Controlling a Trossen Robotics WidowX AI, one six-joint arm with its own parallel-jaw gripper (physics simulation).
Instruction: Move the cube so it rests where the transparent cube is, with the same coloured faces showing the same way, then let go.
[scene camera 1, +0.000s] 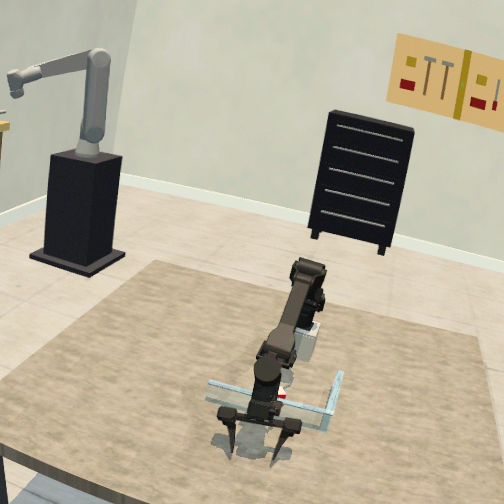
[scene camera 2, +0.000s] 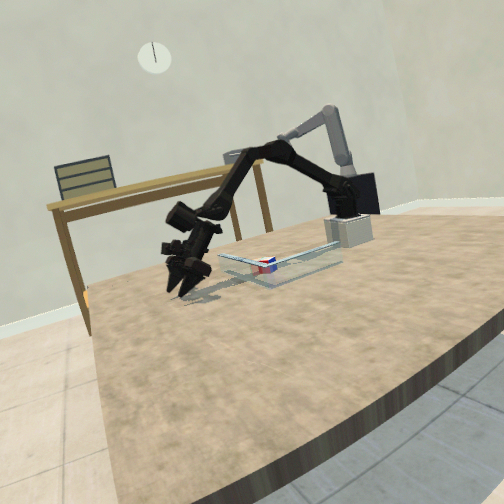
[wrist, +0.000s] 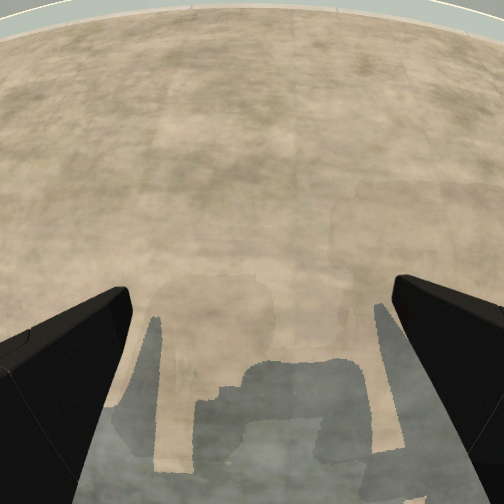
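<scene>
The cube (scene camera 2: 266, 265) is small, with red, white and blue faces, and sits on the table inside a pale transparent frame (scene camera 2: 285, 260). In scene camera 1 only a red sliver of the cube (scene camera 1: 284, 396) shows behind the arm. My gripper (scene camera 1: 258, 443) is open and empty, fingers pointing down just above the table, in front of the cube and apart from it. It also shows in scene camera 2 (scene camera 2: 186, 284), left of the cube. The wrist view shows both open fingers (wrist: 250, 390) over bare table; no cube is in it.
My arm's white base (scene camera 1: 306, 340) stands behind the cube. A black drawer cabinet (scene camera 1: 361, 182) and a second arm on a black pedestal (scene camera 1: 80, 205) stand on the floor beyond the table. A wooden table (scene camera 2: 150, 200) is behind.
</scene>
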